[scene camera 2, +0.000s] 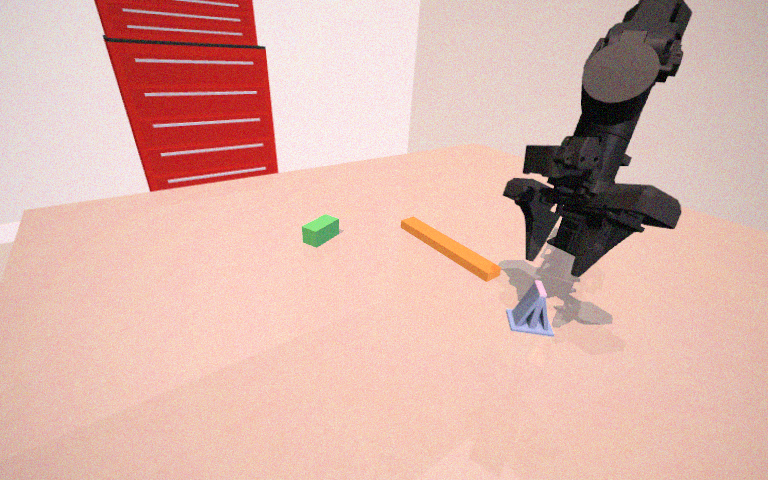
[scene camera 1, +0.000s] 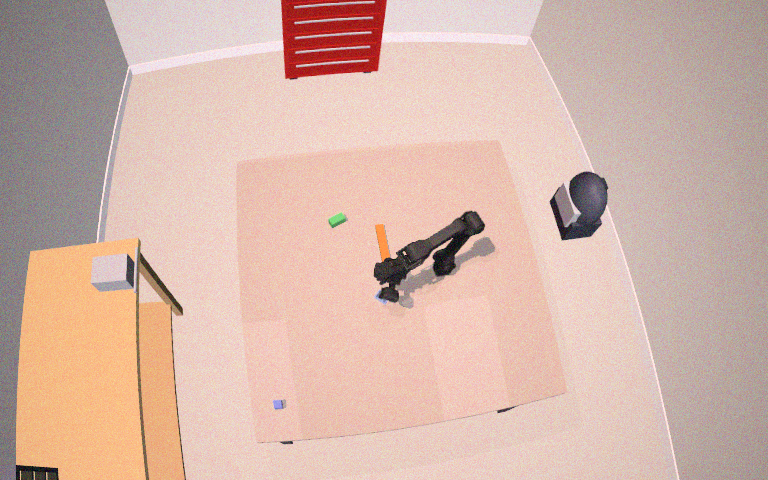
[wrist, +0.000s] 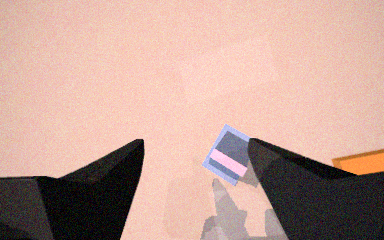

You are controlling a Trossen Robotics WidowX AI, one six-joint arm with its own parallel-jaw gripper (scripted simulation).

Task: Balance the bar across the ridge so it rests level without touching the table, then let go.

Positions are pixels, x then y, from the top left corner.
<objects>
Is my gripper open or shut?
Open.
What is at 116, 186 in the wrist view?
My gripper.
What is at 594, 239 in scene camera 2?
My gripper.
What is my gripper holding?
Nothing.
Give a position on an orange bar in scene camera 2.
At 486, 270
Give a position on a green block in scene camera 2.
315, 233
</objects>
